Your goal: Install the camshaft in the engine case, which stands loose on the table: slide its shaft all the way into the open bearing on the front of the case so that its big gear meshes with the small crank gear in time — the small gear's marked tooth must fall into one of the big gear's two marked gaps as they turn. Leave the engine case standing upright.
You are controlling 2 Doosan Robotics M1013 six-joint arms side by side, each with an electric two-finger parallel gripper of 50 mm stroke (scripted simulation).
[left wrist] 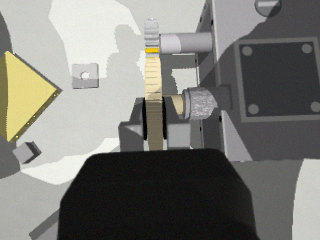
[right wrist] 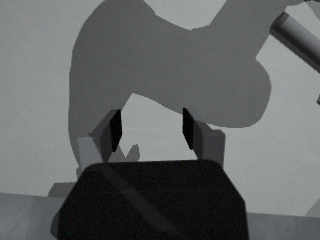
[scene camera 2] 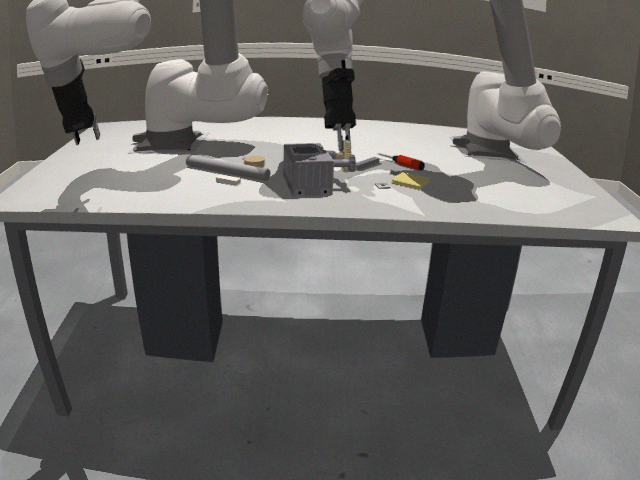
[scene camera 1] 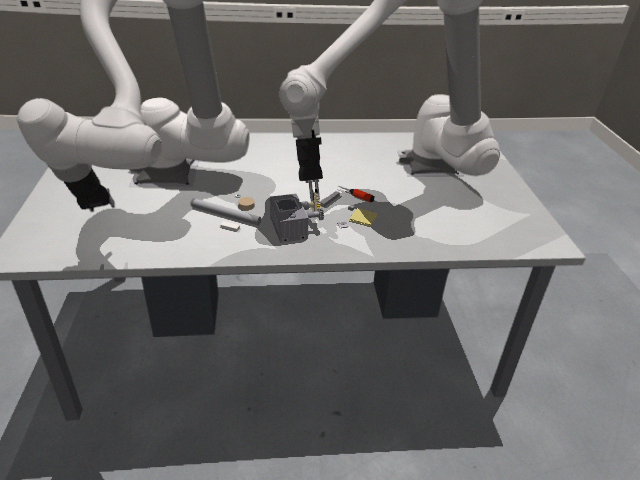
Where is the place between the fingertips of my right gripper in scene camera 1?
103,206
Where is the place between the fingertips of my right gripper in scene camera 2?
88,139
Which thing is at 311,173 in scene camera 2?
An engine case.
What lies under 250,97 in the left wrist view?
An engine case.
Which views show my left gripper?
The left wrist view, scene camera 2 and scene camera 1 only.
